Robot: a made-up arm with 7 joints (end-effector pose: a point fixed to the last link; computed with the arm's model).
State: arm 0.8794 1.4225 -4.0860 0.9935 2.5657 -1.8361 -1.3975
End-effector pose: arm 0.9 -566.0 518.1 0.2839 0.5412 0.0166 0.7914
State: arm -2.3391 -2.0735 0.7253 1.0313 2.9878 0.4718 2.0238
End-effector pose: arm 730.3 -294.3 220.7 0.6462 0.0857 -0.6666 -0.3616
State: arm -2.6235 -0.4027 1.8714 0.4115 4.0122 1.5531 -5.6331
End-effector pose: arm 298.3 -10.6 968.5 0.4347 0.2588 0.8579 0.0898
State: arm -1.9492 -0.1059 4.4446 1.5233 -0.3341 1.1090 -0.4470
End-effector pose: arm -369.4 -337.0 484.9 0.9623 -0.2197 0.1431 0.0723
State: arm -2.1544 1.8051 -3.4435 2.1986 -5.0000 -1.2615 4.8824
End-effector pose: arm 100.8 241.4 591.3 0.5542 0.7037 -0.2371 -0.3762
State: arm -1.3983 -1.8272 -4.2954 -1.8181 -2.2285 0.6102 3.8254
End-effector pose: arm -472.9 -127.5 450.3 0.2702 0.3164 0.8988 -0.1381
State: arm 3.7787 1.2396 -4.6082 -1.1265 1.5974 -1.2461 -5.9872
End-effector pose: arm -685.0 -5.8 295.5 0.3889 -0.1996 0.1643 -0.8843
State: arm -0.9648 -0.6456 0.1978 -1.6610 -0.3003 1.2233 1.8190
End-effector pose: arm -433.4 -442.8 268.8 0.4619 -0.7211 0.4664 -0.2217
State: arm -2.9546 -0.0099 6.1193 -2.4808 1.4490 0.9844 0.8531
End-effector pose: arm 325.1 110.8 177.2 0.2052 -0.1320 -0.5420 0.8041
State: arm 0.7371 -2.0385 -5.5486 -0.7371 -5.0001 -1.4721 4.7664
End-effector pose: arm -171.0 536.5 -196.2 0.2489 -0.1220 -0.8401 0.4663
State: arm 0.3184 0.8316 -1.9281 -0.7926 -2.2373 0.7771 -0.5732
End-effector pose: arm 394.1 -563.1 623.7 0.2883 -0.1407 0.7941 0.5162
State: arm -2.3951 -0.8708 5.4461 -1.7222 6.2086 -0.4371 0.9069
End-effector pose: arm 555.5 57.9 112.4 0.8947 0.2043 -0.2752 0.2865
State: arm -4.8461 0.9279 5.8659 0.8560 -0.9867 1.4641 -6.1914
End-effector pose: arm 305.4 -616.8 341.2 0.4598 -0.3295 -0.5117 0.6466
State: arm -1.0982 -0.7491 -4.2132 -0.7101 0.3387 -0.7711 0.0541
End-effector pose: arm -440.0 -122.5 884.5 0.0150 0.5115 -0.7122 0.4805
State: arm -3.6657 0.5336 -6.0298 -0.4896 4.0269 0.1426 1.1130
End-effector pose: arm -131.6 -141.6 1084.9 0.0209 -0.6595 0.7417 0.1207
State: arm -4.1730 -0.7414 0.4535 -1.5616 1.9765 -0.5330 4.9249
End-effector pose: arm 525.9 365.3 192.7 0.6391 -0.3215 -0.5308 0.4543
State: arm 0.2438 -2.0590 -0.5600 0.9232 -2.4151 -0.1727 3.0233
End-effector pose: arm -685.1 385.1 303.4 0.1420 0.7937 -0.3231 0.4954
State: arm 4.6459 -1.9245 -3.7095 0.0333 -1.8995 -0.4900 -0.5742
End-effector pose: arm 27.1 -790.6 -107.0 0.6448 -0.3612 -0.1834 -0.6482
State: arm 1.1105 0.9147 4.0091 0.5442 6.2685 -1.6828 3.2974
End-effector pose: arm 332.2 -450.9 767.5 0.3962 -0.1347 0.6104 0.6726
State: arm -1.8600 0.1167 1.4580 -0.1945 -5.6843 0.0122 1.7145
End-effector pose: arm -112.2 44.7 1121.8 0.0720 -0.5787 0.8093 -0.0711
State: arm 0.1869 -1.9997 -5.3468 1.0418 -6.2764 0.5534 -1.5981
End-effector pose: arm -679.7 -299.4 286.5 0.1388 -0.6007 -0.6421 -0.4556
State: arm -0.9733 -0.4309 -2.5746 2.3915 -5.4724 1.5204 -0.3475
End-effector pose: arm -237.0 17.8 130.2 0.7228 0.5755 -0.3207 0.2087
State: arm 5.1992 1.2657 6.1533 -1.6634 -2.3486 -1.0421 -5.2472
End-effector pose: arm 224.6 84.1 826.9 0.4176 -0.2338 -0.8689 0.1264
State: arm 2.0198 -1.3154 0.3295 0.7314 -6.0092 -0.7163 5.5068
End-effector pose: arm 198.2 645.6 725.4 0.5453 0.4761 -0.6638 0.1879
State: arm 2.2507 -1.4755 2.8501 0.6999 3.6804 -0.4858 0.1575
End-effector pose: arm 403.6 629.2 -59.4 0.7332 0.0587 -0.2540 0.6280
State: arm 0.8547 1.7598 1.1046 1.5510 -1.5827 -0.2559 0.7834
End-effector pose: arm -209.1 -561.1 -16.3 0.5277 0.0830 0.6238 0.5706
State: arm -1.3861 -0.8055 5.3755 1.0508 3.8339 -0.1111 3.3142
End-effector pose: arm -394.2 -134.6 893.2 0.2840 0.8053 0.4667 0.2301
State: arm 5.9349 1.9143 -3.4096 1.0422 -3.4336 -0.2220 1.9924
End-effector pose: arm 711.3 115.6 507.8 0.1901 0.7182 -0.5956 -0.3054
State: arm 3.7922 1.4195 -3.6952 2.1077 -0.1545 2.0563 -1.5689
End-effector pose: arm 100.1 127.3 499.4 0.7923 -0.2435 0.1010 0.5502
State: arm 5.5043 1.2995 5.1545 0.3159 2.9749 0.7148 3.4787
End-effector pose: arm 549.4 633.3 419.4 0.2034 -0.6134 -0.5270 0.5519
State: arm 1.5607 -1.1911 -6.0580 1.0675 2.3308 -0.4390 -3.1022
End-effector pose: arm -103.8 334.6 914.8 0.0689 -0.9010 0.4200 0.0841
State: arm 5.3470 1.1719 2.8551 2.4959 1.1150 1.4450 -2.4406
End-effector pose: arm -129.0 -118.2 464.0 0.5773 -0.2609 0.5972 -0.4919
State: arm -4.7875 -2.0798 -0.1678 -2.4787 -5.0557 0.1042 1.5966
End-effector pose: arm -72.5 -273.6 15.8 0.4572 -0.4521 -0.4616 -0.6111
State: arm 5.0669 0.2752 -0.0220 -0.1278 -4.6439 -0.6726 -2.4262
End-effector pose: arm 16.2 174.7 1091.9 0.3378 0.4778 0.8107 -0.0169
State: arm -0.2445 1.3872 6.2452 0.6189 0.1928 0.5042 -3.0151
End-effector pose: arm 769.5 170.5 32.8 0.9192 -0.0332 -0.3129 0.2368
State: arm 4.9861 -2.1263 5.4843 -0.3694 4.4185 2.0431 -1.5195
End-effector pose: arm -59.4 -484.1 -254.7 0.7996 0.5800 0.1339 0.0795
